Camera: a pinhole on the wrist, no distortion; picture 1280 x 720 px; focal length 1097.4 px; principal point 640.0 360.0 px. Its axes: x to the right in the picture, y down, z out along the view. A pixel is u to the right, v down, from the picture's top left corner.
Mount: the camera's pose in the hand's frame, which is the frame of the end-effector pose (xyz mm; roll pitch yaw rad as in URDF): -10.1 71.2 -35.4 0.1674 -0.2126 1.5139
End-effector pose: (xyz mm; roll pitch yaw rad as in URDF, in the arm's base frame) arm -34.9 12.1 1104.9 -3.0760 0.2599 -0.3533
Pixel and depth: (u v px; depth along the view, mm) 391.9 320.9 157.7
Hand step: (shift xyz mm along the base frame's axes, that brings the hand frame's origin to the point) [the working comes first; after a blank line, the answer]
In the camera's frame: -35.7 -5.6 157.7

-8.1 8.4 -109.0
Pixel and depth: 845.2 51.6 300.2
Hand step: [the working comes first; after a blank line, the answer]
In the camera's frame: 56.1 -84.4 300.2

35.0 -58.0 -278.3
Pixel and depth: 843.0 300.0 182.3
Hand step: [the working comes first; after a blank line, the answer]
In the camera's frame: 33.7 -10.0 182.3

-28.0 -47.9 -152.3
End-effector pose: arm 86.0 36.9 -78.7 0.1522 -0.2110 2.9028
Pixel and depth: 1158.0 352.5 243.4
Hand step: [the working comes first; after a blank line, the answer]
In the camera's frame: 114.9 -1.7 243.4

-7.3 -96.1 242.5
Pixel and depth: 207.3 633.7 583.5
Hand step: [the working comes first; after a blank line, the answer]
In the camera's frame: -230.1 145.5 583.5

247.7 299.9 428.3
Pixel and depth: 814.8 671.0 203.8
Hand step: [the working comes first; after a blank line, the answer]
In the camera's frame: 32.5 57.8 203.8

62.0 -48.3 173.1
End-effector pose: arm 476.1 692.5 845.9 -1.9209 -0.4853 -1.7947
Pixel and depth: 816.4 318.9 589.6
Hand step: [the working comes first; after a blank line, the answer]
In the camera's frame: 94.8 -22.1 589.6

447.2 -305.8 -145.5
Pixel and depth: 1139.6 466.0 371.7
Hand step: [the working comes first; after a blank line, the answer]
In the camera's frame: 169.2 35.9 371.7

249.1 -206.1 -230.5
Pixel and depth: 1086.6 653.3 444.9
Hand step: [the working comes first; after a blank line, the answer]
In the camera's frame: 181.1 118.9 444.9

340.2 -176.5 -287.2
